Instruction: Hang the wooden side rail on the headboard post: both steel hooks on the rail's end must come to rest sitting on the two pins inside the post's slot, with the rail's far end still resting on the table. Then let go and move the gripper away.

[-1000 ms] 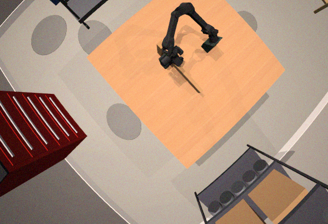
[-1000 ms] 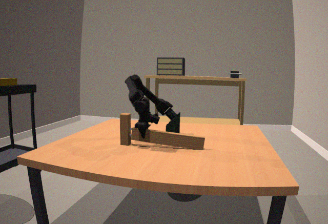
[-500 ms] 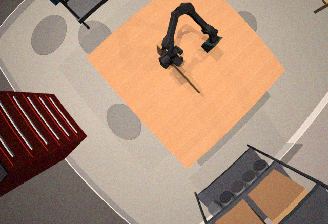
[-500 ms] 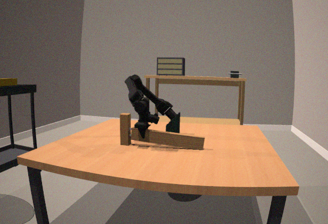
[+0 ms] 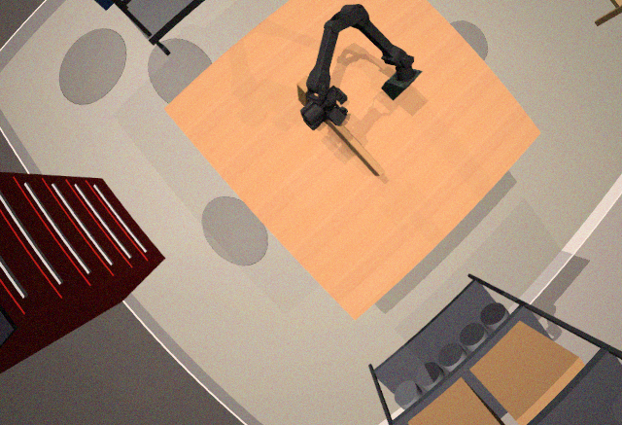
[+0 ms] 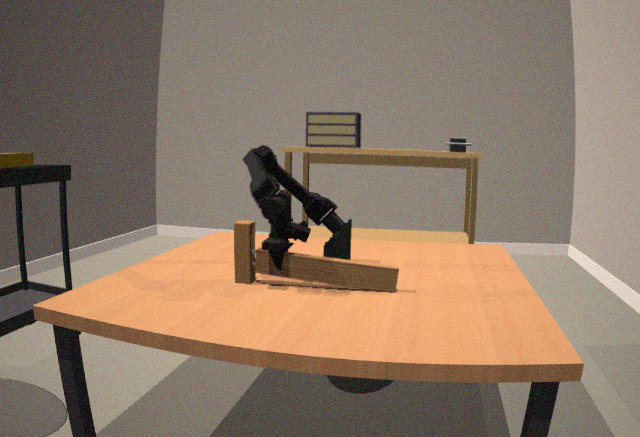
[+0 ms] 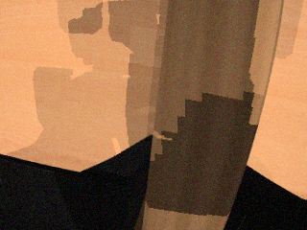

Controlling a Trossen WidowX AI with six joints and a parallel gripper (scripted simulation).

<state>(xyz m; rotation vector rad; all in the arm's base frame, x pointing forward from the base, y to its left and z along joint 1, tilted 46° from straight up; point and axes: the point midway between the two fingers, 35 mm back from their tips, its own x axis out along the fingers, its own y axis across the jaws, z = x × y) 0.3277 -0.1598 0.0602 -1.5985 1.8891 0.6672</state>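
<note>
My gripper tip is 11 cm to the left of the headboard post, 4 cm below it and 1 cm past it.
</note>
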